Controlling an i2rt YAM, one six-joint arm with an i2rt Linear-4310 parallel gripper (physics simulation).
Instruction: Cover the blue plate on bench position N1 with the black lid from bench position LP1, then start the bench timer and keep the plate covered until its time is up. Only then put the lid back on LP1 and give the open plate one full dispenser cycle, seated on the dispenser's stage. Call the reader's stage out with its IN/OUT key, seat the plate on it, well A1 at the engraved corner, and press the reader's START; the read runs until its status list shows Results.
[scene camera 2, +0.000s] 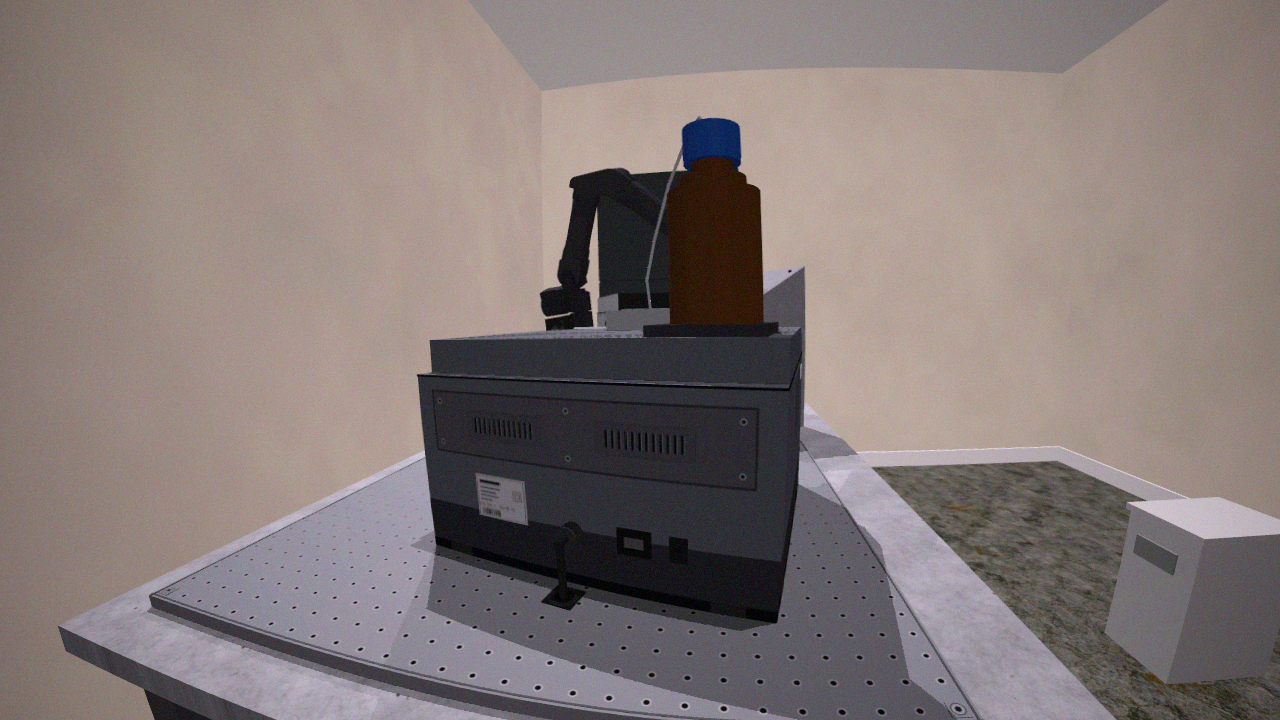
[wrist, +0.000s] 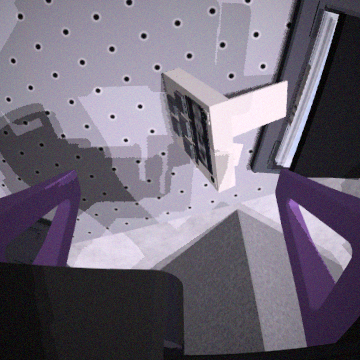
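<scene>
My gripper is open and empty; its two purple fingers stand wide apart at the left and right of the wrist view. Beyond them a tilted white box on a white arm-like piece shows a face with several dark squares; it touches neither finger. In scene camera 2 the black arm reaches down behind a large grey instrument; its fingertips are hidden. The blue plate and the black lid do not show in either view. I cannot tell which device the white box belongs to.
A brown bottle with a blue cap stands on the instrument. A dark-rimmed device with a bright strip is at right in the wrist view. A grey angular block lies low there. The perforated board extends around them.
</scene>
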